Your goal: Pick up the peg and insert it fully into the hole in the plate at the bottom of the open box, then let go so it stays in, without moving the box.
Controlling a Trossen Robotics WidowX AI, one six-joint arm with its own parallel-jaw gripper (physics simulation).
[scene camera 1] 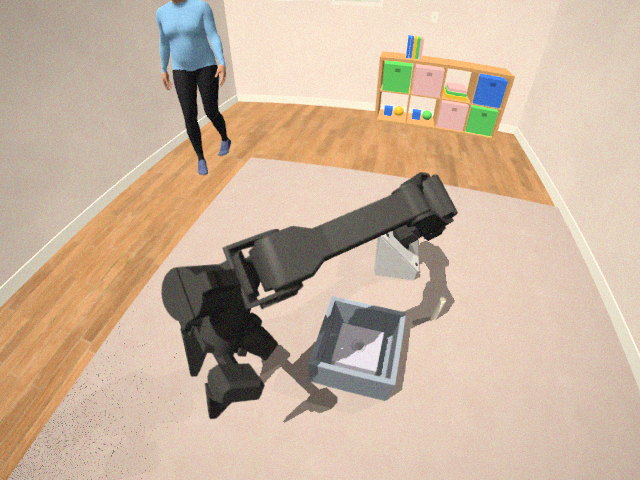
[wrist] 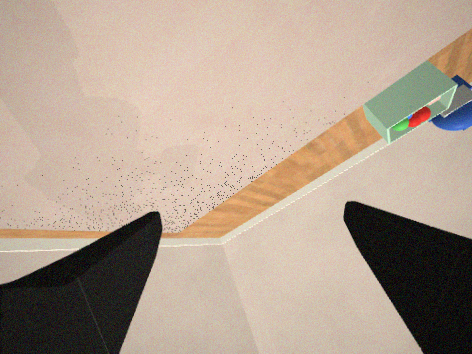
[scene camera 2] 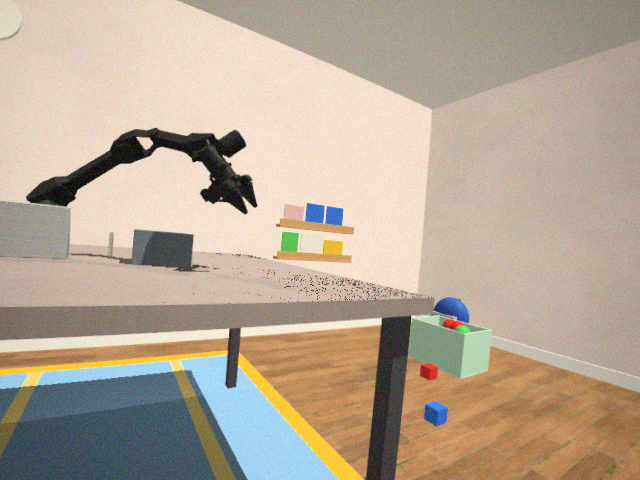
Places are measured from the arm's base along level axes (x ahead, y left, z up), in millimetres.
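Pixels of known places: gripper, fingertip midpoint: (scene camera 1: 202, 395) (wrist: 253, 215) (scene camera 2: 251, 210); arm's base at its link origin: (scene camera 1: 400, 234) (scene camera 2: 42, 221).
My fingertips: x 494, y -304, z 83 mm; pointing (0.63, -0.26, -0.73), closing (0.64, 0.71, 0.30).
Observation:
For each thing: its top centre in the pictures, then the offset to it from my fingertips. "*": a spot on its surface instead.
- thin pale peg at its top centre: (scene camera 1: 442, 299) (scene camera 2: 111, 232) dz -102, dx -312, dy +403 mm
- open blue-grey box at its top centre: (scene camera 1: 360, 337) (scene camera 2: 162, 231) dz -84, dx -187, dy +223 mm
- pale plate at its top centre: (scene camera 1: 358, 345) dz -121, dx -187, dy +223 mm
- round hole at a spot on its surface: (scene camera 1: 358, 345) * dz -139, dx -196, dy +224 mm
A thin pale peg (scene camera 1: 438, 308) (scene camera 2: 111, 244) stands upright on the table, outside the box and apart from it. The open blue-grey box (scene camera 1: 351, 382) (scene camera 2: 168, 249) rests on the table. Inside it, in scene camera 1, a pale plate (scene camera 1: 368, 356) with a round hole (scene camera 1: 358, 345) shows at the bottom, partly in shadow; scene camera 2 hides the inside. My gripper (scene camera 1: 202, 395) (scene camera 2: 250, 209) (wrist: 253, 215) is wide open and empty. It hangs high above the table, on the other side of the box from the peg, pointing slantwise downward. The peg and box do not show in the wrist view.
The arm's light grey base block (scene camera 1: 395, 260) (scene camera 2: 33, 229) stands near the peg and box. The arm reaches out from it to the gripper. Beyond the table (scene camera 2: 206, 316), a green bin (scene camera 2: 473, 351) (wrist: 410, 95) holds balls. A person (scene camera 1: 188, 46) stands on the floor behind.

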